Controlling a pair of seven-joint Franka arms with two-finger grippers.
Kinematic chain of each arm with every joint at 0, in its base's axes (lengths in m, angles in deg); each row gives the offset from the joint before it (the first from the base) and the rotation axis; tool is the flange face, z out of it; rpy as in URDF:
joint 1: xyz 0 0 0.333 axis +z
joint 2: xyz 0 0 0 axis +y
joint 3: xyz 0 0 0.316 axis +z
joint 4: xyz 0.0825 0 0 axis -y
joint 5: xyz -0.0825 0 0.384 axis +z
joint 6: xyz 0 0 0 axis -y
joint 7: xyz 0.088 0 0 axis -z
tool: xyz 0 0 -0.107 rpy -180 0 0
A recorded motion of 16 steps. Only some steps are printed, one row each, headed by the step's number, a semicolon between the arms.
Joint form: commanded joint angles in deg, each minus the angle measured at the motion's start. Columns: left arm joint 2, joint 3, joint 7, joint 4, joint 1, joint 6, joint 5; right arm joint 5, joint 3, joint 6, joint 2, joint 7, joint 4, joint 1.
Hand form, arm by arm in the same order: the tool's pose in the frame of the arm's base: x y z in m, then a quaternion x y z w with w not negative. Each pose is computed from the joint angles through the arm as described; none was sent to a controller.
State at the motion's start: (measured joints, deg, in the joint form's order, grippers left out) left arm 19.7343 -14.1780 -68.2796 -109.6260 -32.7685 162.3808 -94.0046; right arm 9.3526 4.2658 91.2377 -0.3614 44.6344 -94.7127 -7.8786
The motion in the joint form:
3: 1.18 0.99 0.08 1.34 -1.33 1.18 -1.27; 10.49 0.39 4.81 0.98 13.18 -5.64 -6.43
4: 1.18 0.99 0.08 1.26 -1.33 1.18 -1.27; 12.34 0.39 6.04 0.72 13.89 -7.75 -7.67
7: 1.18 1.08 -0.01 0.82 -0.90 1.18 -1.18; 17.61 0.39 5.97 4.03 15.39 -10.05 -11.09
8: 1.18 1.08 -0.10 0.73 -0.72 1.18 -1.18; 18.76 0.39 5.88 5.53 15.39 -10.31 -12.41
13: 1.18 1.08 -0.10 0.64 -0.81 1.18 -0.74; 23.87 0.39 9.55 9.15 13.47 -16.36 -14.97
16: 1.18 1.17 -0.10 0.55 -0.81 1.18 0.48; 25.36 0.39 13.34 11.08 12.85 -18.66 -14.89
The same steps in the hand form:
3: 0.4771 -0.4229 0.3367 0.49709 0.72809 -0.27300 0.38504; 0.5558 -0.0613 0.5476 -0.80423 0.56767 0.10833 0.13870
4: 0.4768 -0.4227 0.3361 0.49719 0.72839 -0.27289 0.38442; 0.5525 -0.0707 0.5353 -0.78770 0.58553 0.11837 0.15056
7: 0.4790 -0.4171 0.3327 0.49468 0.73230 -0.27031 0.38205; 0.5547 -0.0979 0.4880 -0.73959 0.62541 0.17691 0.17486
8: 0.4800 -0.4154 0.3320 0.49307 0.73379 -0.26989 0.38157; 0.5558 -0.1101 0.4721 -0.72555 0.63561 0.19277 0.18008
13: 0.4793 -0.4160 0.3316 0.49688 0.73218 -0.26847 0.38071; 0.5461 -0.1297 0.3966 -0.68089 0.66031 0.24299 0.20331
16: 0.4802 -0.4155 0.3317 0.50521 0.72853 -0.26335 0.38032; 0.5458 -0.1311 0.3640 -0.66667 0.67185 0.24672 0.20811

